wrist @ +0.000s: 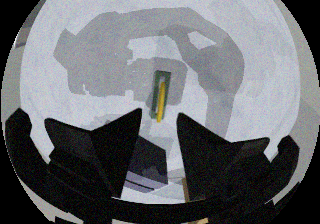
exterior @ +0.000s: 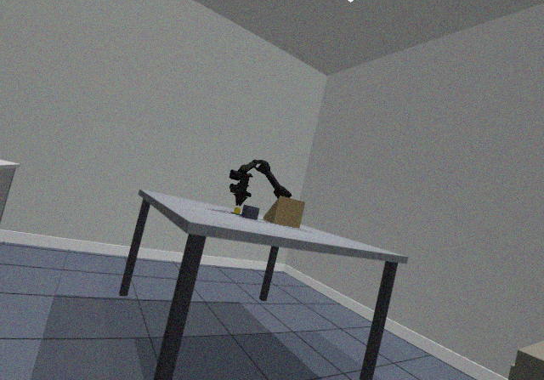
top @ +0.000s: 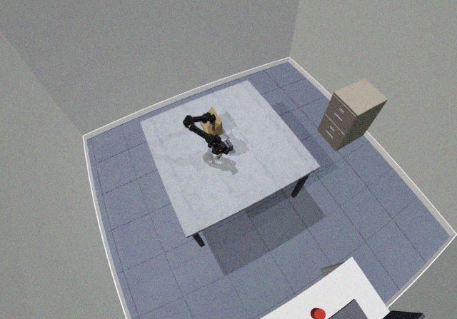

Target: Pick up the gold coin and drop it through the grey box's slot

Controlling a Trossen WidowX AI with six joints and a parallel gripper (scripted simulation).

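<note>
Right now the gold coin is 3 cm below my gripper tip.
</note>
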